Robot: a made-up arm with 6 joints.
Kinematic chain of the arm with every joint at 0, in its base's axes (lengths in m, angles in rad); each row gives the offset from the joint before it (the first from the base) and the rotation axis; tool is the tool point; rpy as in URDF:
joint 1: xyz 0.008 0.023 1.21 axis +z
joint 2: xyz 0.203 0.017 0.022 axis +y
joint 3: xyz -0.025 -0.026 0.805 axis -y
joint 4: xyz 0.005 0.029 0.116 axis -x
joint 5: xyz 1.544 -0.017 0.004 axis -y
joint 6: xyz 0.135 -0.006 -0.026 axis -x
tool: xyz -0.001 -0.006 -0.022 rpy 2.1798 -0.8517 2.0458
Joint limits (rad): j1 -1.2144..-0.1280 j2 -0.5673..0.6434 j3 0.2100..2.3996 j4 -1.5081..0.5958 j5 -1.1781..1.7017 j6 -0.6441..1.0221
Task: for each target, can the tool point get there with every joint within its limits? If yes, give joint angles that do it. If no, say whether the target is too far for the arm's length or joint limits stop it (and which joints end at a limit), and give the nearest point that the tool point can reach.
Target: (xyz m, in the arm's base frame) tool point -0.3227 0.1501 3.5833
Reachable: yes | joints -0.3071 0.1761 2.0987 -1.2824 0.2709 -0.4603
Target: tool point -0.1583 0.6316 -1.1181
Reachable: no: joint limits stop it (at a limit: joint 1, joint 2, joint 3, joint 5, joint 6) | nearest point -0.6122 1.7516 1.9092 | short by 3.260 m
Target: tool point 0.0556 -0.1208 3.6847
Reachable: yes | joints -1.0216 -0.2481 1.1661 -1.0845 0.5384 0.7139
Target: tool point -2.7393 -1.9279 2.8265
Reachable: no: too far | nearest point -1.7242 0.1244 2.5155 | short by 2.311 m
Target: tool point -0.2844 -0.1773 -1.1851
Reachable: no: joint limits stop it (at a limit: joint 1, joint 2, joint 3, joint 5) | nearest point 0.7331 -1.9139 1.2153 | short by 3.133 m
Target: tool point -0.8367 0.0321 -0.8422
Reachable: no: joint limits stop it (at a limit: joint 1, joint 2, joint 3, joint 5, joint 6) | nearest point -1.8116 0.2708 1.9093 | short by 2.929 m
